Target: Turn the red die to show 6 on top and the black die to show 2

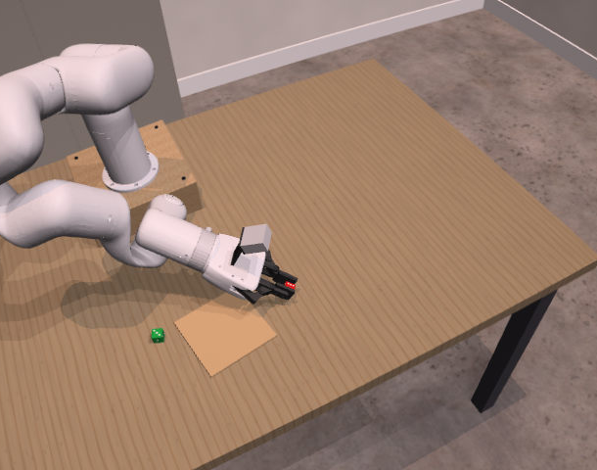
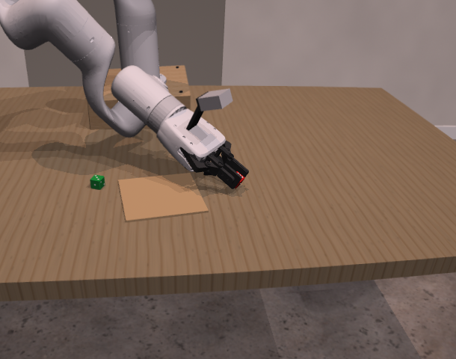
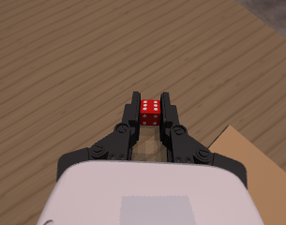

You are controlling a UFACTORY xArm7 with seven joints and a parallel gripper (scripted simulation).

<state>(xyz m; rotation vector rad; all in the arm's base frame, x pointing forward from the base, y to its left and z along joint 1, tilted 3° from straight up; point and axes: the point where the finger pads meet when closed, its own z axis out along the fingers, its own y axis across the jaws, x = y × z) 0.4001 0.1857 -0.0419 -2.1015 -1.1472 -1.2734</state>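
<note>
The black die is 70 mm behind my hand, 40 mm to the right of it and 20 mm below it. From my hand the other things lie so: red die 10 mm to the left, 10 mm below; then tan mat 130 mm to the right, 30 mm below, 20 mm ahead; then green die 250 mm to the right, 20 mm below, 20 mm behind.
</note>
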